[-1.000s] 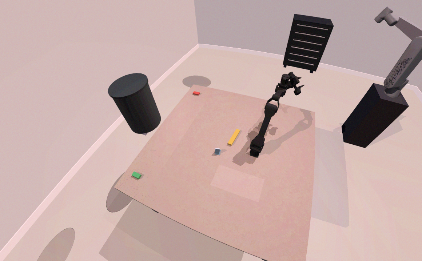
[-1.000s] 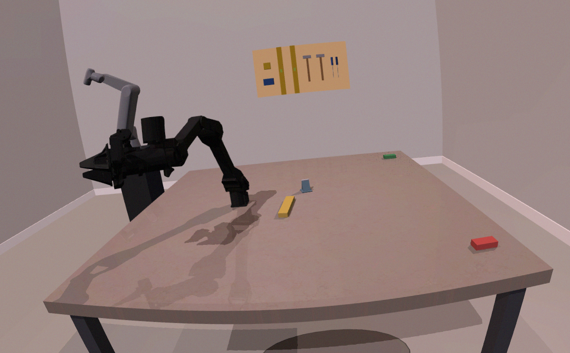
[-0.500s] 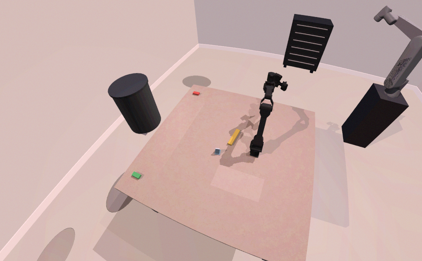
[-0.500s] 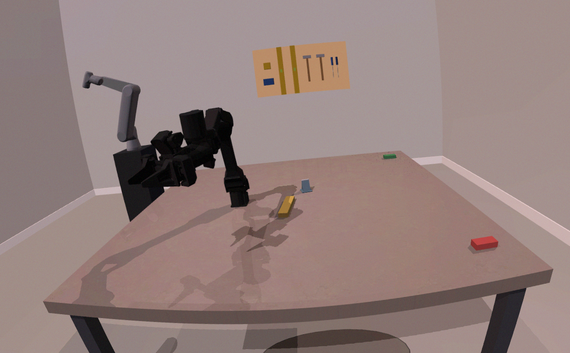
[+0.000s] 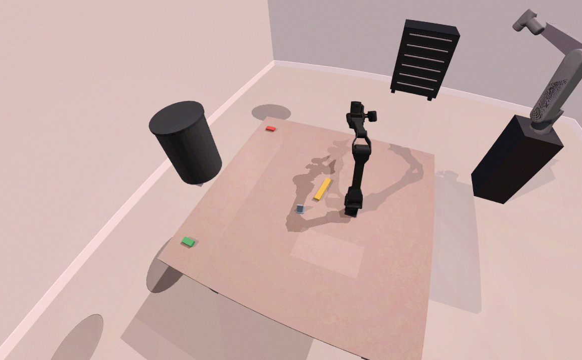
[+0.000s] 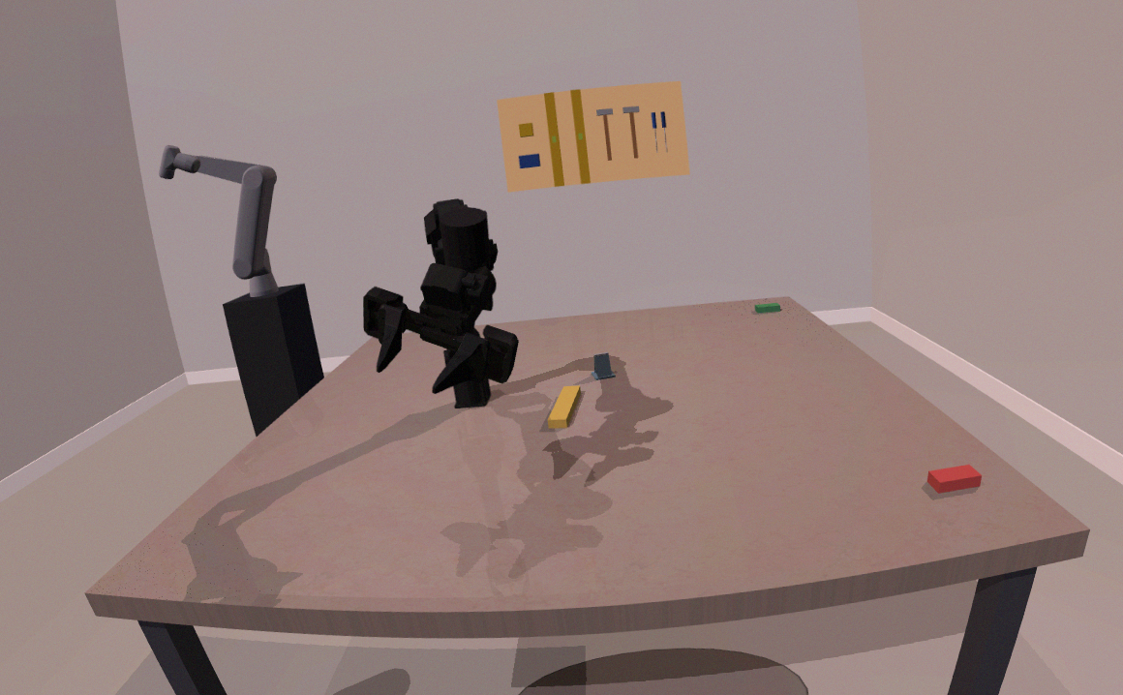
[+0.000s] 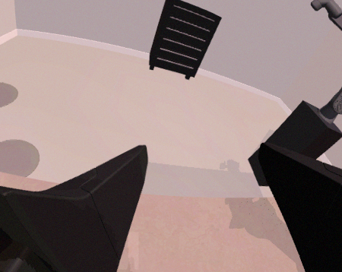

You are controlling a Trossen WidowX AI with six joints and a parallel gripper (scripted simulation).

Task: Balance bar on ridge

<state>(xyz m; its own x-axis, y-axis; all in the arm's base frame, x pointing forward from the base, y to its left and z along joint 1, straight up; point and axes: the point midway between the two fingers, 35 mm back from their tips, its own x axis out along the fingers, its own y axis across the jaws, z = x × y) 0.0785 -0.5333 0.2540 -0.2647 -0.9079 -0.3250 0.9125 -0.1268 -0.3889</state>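
Right now my gripper tip is 12 cm short of the yellow bar, 48 cm to the right of it and 23 cm above it. Also, from my gripper tip: red block (67 cm ahead, 6 cm to the left, 23 cm below); then green block (67 cm ahead, 106 cm to the left, 23 cm below).
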